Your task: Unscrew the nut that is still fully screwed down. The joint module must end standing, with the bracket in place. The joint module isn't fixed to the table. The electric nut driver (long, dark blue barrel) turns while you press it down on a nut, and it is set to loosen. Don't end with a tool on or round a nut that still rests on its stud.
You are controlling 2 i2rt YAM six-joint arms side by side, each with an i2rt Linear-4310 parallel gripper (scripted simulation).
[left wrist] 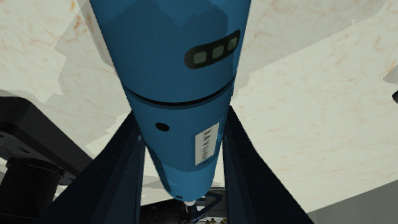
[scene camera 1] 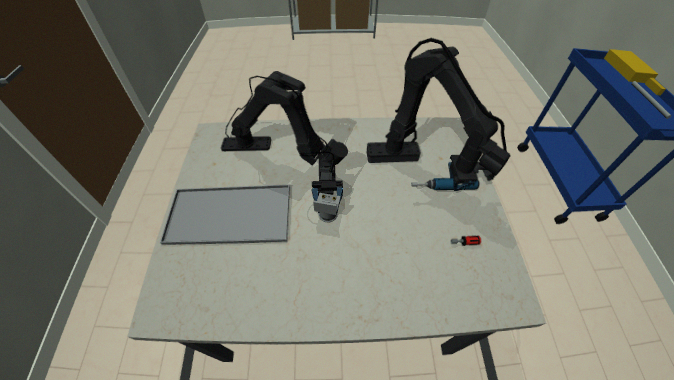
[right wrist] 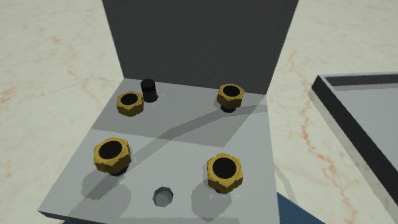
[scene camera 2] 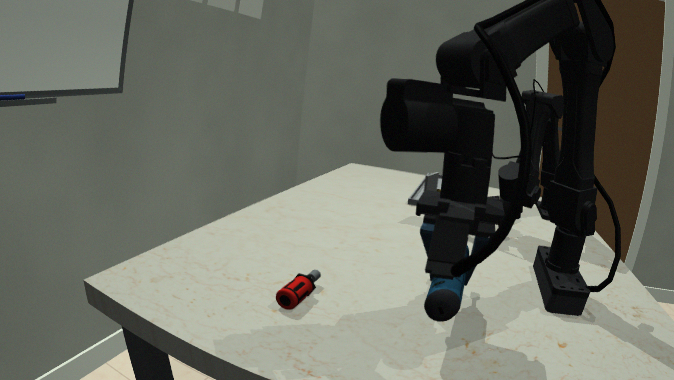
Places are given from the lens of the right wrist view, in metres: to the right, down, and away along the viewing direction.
grey bracket (right wrist: 189, 57): 0.00, -0.02, 0.09
nut (right wrist: 224, 172): 0.01, 0.02, 0.06
